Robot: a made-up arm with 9 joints. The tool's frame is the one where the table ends.
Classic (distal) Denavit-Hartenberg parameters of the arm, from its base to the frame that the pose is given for. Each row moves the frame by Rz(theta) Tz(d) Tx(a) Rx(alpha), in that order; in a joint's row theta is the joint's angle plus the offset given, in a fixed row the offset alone. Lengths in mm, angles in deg.
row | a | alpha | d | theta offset
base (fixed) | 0 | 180 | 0 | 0
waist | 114.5 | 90 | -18 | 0
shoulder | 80.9 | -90 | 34.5 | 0
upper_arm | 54 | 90 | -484.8 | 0
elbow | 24.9 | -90 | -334.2 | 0
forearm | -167.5 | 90 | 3.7 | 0
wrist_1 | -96.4 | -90 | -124.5 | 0
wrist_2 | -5.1 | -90 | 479.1 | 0
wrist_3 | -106.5 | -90 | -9.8 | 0
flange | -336.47 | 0 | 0 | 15.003
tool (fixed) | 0 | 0 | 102.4 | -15.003
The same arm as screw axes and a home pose.
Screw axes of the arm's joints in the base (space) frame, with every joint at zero. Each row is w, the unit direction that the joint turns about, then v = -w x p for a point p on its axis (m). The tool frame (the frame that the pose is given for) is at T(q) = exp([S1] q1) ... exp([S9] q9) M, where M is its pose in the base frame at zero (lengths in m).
S1: w 0 0 -1 v 0.0000 0.0000 0.0000
S2: w 0 1 0 v -0.0180 0.0000 0.1145
S3: w 0 0 -1 v -0.0345 0.1954 0.0000
S4: w 0 1 0 v -0.5028 0.0000 0.2494
S5: w 0 0 -1 v 0.2997 0.2743 0.0000
S6: w 0 1 0 v -0.4991 0.0000 0.1068
S7: w 0 0 -1 v 0.4242 0.0104 0.0000
S8: w 0 -1 0 v 0.0200 0.0000 -0.0053
S9: w 0 0 1 v -0.4144 0.1012 0.0000
M: xyz -0.4262 -0.5015 0.1224 (m) rpy 0.0000 0.0000 0.0000 (rad, as in URDF)

